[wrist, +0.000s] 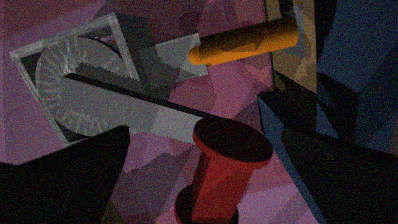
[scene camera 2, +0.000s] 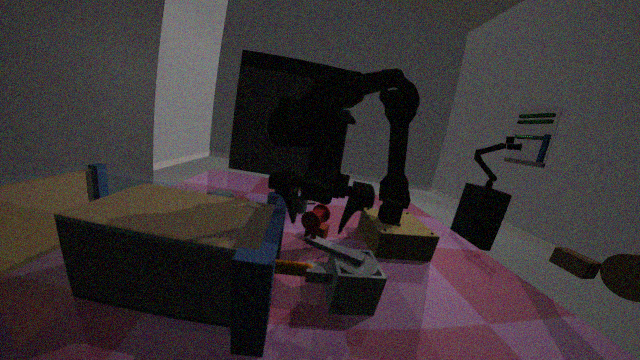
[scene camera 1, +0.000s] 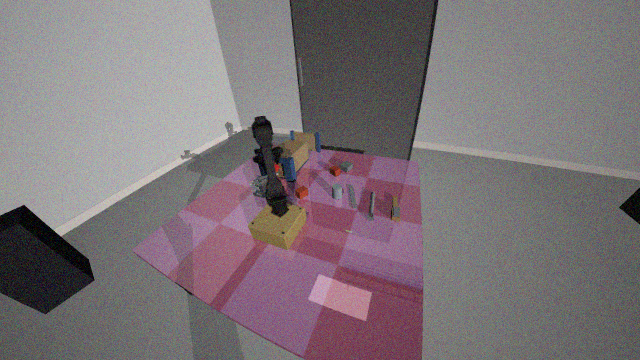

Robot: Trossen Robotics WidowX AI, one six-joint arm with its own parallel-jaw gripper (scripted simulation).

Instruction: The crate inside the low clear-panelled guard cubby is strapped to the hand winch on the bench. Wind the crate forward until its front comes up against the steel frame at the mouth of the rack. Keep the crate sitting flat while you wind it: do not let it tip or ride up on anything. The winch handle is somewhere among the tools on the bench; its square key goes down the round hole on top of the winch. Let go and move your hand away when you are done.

Labels:
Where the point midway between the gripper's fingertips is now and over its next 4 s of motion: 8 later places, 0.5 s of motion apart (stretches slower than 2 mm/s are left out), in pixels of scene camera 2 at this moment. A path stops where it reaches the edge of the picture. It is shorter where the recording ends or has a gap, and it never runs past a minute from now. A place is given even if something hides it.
My gripper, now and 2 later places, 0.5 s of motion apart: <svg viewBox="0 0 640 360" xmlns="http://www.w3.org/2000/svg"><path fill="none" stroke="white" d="M315 227L334 184L383 188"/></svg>

